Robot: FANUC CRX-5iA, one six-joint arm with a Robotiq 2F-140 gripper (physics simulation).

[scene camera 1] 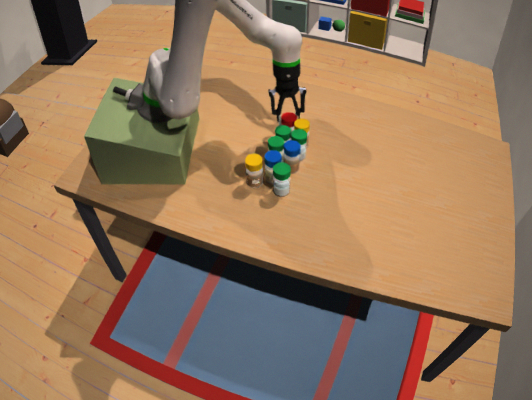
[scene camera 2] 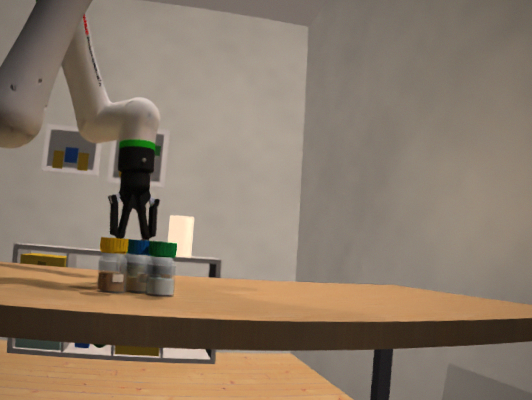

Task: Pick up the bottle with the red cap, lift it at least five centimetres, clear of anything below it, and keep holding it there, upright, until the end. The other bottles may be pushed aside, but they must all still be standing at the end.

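Frame: origin at the arm's base, x ahead, y left, z up, level; metres.
Seen in the pictures: gripper, between the fingertips: [scene camera 2: 132, 264]; arm's base, origin of its link: [scene camera 1: 156, 109].
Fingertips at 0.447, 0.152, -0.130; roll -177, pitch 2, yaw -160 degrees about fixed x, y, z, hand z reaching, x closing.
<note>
Offsets run from my fingertips to a thing's top centre, as dx, dy, dz. Level surfaces: height alone.
The bottle with the red cap {+0.005, -0.014, +0.062} [scene camera 1: 289, 119] is at the back end of the bottle group, its cap level with the fingertips; its lower part is hidden behind other bottles. It does not show in scene camera 2. My gripper [scene camera 1: 289, 115] [scene camera 2: 133, 237] points straight down and is shut on this bottle, a finger on each side. The bottle looks upright and still down at the table. A yellow-capped bottle {+0.056, -0.037, +0.062} [scene camera 1: 302, 126] stands close at its front right, and a green-capped bottle {+0.001, -0.090, +0.062} [scene camera 1: 283, 132] close in front of it.
More bottles stand upright towards the front: green-capped {+0.059, -0.096, +0.062} [scene camera 1: 299, 137] {-0.007, -0.153, +0.062} [scene camera 1: 276, 144] {+0.042, -0.269, +0.062} [scene camera 1: 281, 172] [scene camera 2: 162, 249], blue-capped {+0.049, -0.159, +0.062} [scene camera 1: 292, 149] {+0.001, -0.224, +0.062} [scene camera 1: 273, 159] [scene camera 2: 138, 246] and yellow-capped {-0.053, -0.255, +0.062} [scene camera 1: 254, 162] [scene camera 2: 114, 245]. The green robot base block [scene camera 1: 142, 160] stands left on the wooden table {dz -0.043} [scene camera 1: 425, 210] [scene camera 2: 300, 305].
</note>
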